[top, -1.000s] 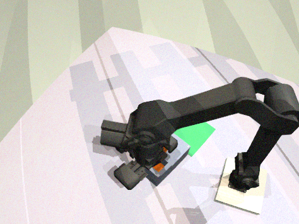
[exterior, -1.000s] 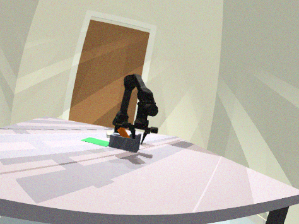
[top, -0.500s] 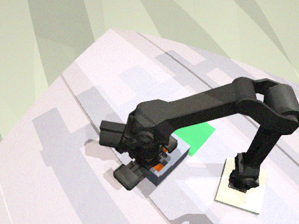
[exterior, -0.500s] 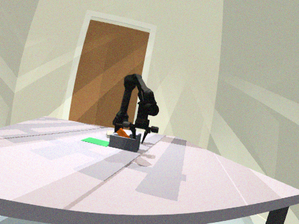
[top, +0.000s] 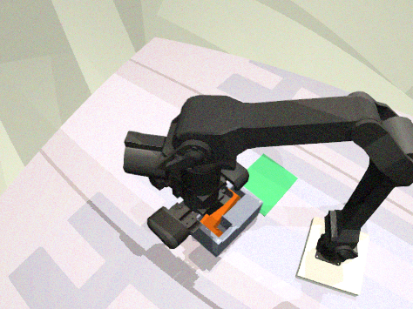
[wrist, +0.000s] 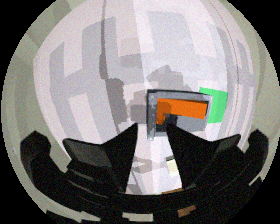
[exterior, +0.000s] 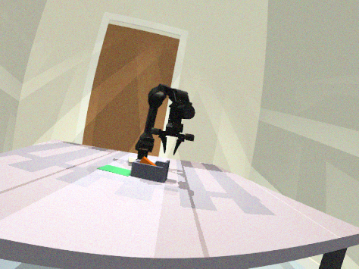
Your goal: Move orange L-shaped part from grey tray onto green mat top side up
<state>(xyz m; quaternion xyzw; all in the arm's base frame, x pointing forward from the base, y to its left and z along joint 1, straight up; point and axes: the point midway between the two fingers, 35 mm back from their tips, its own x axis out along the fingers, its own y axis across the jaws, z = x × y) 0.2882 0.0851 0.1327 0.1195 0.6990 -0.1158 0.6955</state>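
Now: gripper tip 80 mm above the orange L-shaped part, 50 mm to the left of it and 20 mm past it. Also, from my gripper tip: green mat (210 mm to the right, 140 mm below, 80 mm behind).
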